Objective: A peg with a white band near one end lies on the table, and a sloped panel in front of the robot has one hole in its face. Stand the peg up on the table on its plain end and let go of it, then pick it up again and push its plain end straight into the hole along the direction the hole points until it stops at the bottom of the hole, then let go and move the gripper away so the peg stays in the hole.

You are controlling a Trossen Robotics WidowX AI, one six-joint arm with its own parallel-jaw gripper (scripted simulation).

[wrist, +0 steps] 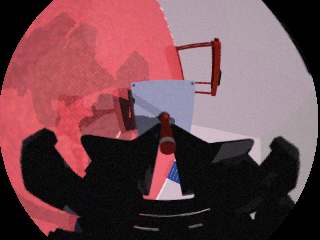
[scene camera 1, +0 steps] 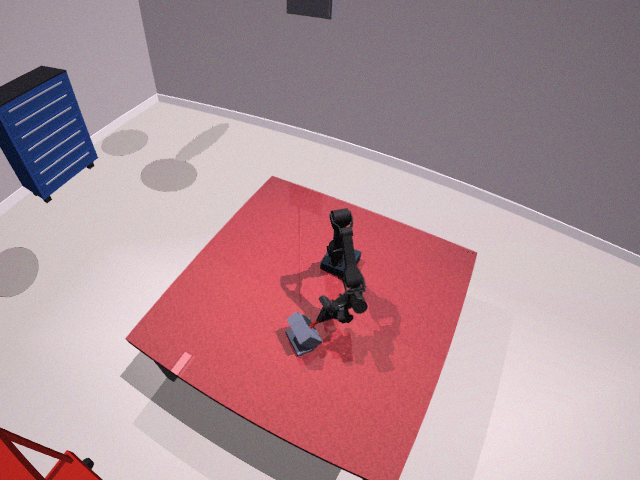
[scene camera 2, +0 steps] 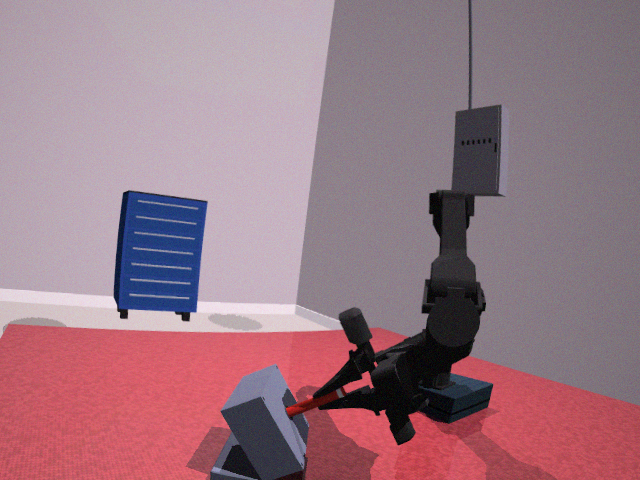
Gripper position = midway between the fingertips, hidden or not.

Note:
The gripper [scene camera 2: 315, 402] holds a peg. Further things: a sloped panel [scene camera 1: 299, 323].
The gripper shows as well in the wrist view [wrist: 165, 126] and in scene camera 1 [scene camera 1: 317, 321]. The sloped panel shows as well in the wrist view [wrist: 150, 97].

